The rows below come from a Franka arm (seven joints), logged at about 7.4 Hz.
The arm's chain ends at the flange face. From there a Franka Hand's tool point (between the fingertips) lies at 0.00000 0.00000 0.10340 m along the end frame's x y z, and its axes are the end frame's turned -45 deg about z.
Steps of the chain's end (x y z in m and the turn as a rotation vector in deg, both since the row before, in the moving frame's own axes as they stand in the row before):
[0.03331, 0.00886, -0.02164, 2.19, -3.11, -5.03]
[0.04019, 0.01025, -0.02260, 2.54, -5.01, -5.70]
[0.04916, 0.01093, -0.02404, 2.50, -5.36, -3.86]
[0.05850, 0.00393, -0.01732, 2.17, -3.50, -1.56]
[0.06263, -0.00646, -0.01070, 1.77, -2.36, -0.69]
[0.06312, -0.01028, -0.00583, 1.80, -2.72, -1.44]
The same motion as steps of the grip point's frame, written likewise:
[0.01582, 0.02312, -0.02187, 3.75, -0.65, -5.03]
[0.01755, 0.02622, -0.02310, 5.34, -1.75, -5.70]
[0.02305, 0.03261, -0.02459, 5.56, -2.02, -3.86]
[0.03679, 0.03694, -0.01759, 4.01, -0.94, -1.56]
[0.04807, 0.03445, -0.01084, 2.92, -0.42, -0.69]
[0.05066, 0.03161, -0.00600, 3.20, -0.65, -1.44]

